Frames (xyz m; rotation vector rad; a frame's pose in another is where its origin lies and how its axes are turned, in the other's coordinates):
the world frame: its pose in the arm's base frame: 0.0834 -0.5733 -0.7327 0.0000 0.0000 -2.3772
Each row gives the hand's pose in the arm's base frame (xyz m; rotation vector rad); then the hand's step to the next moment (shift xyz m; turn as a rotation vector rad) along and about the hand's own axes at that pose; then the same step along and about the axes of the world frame.
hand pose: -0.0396 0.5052 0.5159 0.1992 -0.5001 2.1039
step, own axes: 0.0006 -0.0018 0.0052 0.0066 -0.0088 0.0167
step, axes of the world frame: 0.0000 0.0013 0.0054 -0.0036 0.0004 0.0197
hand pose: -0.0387 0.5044 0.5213 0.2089 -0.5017 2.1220
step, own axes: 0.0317 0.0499 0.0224 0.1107 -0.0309 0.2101
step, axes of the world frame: 0.0506 -0.0339 0.0171 0.0269 -0.0381 0.2349
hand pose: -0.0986 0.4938 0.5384 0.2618 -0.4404 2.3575
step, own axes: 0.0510 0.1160 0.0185 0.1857 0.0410 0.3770
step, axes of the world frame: 0.1216 -0.0398 0.0049 0.1406 -0.0539 0.3945
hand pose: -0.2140 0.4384 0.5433 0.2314 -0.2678 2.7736
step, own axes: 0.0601 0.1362 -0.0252 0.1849 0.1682 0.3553
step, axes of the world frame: 0.1471 -0.0009 -0.0342 0.2526 -0.0046 0.3534
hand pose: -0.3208 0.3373 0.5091 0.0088 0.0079 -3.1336
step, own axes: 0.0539 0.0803 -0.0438 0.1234 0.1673 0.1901
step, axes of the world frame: 0.0940 0.0214 -0.0445 0.2060 0.0369 0.1886
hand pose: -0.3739 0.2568 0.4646 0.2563 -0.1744 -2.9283
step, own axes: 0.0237 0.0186 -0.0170 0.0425 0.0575 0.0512
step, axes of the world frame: 0.0289 0.0065 -0.0179 0.0700 0.0155 0.0510
